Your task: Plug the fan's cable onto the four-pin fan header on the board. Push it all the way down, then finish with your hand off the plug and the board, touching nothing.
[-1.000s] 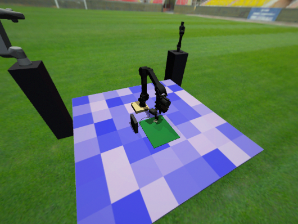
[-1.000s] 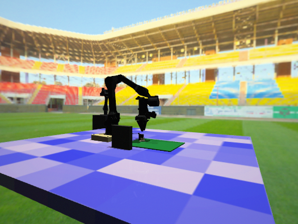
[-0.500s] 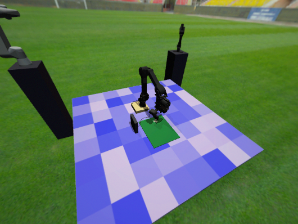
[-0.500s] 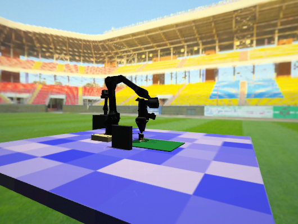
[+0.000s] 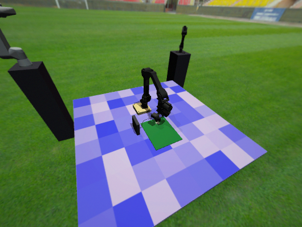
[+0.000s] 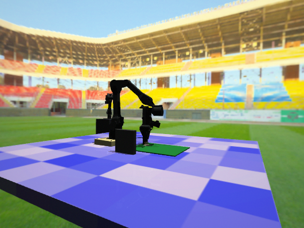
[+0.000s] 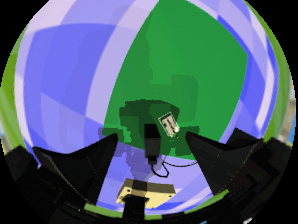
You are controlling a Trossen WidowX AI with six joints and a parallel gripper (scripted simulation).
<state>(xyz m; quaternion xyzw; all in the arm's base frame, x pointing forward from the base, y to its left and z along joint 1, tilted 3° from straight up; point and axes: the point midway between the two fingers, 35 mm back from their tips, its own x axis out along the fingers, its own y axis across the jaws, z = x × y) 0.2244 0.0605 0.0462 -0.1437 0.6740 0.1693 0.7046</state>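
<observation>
Now: the black plug 1 cm below my gripper tip and 1 cm behind it. From my gripper tip the other things lie so: black fan 22 cm to the right, 3 cm above, 2 cm ahead; green board 11 cm ahead, 4 cm to the right, 4 cm below; pale header 3 cm below, 2 cm to the right, 2 cm ahead.
</observation>
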